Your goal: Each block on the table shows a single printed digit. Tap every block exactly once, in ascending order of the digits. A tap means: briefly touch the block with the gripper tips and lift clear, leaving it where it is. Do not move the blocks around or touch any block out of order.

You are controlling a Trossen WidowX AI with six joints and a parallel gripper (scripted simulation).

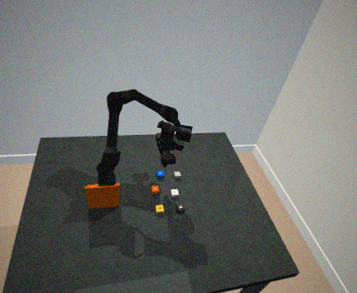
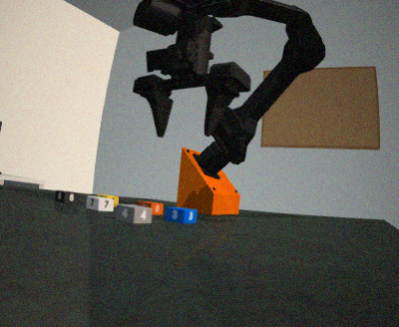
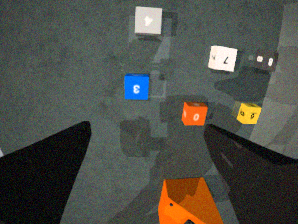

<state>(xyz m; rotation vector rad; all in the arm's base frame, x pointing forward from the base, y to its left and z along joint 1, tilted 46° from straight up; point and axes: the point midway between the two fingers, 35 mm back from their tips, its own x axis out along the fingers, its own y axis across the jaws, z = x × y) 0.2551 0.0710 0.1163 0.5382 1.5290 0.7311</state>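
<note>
Now: the orange block 30 mm behind my gripper tip, 80 mm to the right of it and 110 mm below it. Also, from my gripper tip: blue block 10 mm to the left, 110 mm below; then grey block 90 mm ahead, 10 mm to the left, 110 mm below; then white block 60 mm ahead, 110 mm to the right, 110 mm below.
</note>
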